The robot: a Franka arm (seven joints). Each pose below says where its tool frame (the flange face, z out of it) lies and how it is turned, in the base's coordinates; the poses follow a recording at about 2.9 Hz.
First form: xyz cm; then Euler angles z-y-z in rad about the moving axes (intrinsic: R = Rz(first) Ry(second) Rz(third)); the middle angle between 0 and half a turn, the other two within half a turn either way.
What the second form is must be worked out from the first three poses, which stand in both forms.
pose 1, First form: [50.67, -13.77, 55.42, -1.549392, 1.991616, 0.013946]
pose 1, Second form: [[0.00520, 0.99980, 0.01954, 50.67], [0.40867, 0.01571, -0.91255, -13.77], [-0.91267, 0.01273, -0.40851, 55.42], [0, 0, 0, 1]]
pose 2, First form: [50.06, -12.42, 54.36, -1.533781, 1.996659, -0.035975]
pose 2, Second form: [[-0.05122, 0.99812, 0.03370, 50.06], [0.41123, 0.05183, -0.91006, -12.42], [-0.91009, -0.03275, -0.41311, 54.36], [0, 0, 0, 1]]
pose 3, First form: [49.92, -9.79, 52.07, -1.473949, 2.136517, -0.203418]
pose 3, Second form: [[-0.25183, 0.96432, 0.08163, 49.92], [0.50298, 0.20248, -0.84025, -9.79], [-0.82680, -0.17054, -0.53602, 52.07], [0, 0, 0, 1]]
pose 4, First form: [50.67, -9.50, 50.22, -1.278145, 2.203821, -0.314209]
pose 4, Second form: [[-0.45824, 0.85786, 0.23259, 50.67], [0.44954, 0.44943, -0.77196, -9.50], [-0.76677, -0.24918, -0.59159, 50.22], [0, 0, 0, 1]]
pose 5, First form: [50.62, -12.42, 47.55, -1.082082, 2.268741, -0.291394]
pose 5, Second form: [[-0.54265, 0.75904, 0.35971, 50.62], [0.40862, 0.61271, -0.67648, -12.42], [-0.73387, -0.22011, -0.64264, 47.55], [0, 0, 0, 1]]
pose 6, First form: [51.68, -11.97, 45.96, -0.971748, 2.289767, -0.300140]
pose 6, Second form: [[-0.59893, 0.67916, 0.42429, 51.68], [0.35291, 0.69946, -0.62146, -11.97], [-0.71884, -0.22247, -0.65861, 45.96], [0, 0, 0, 1]]
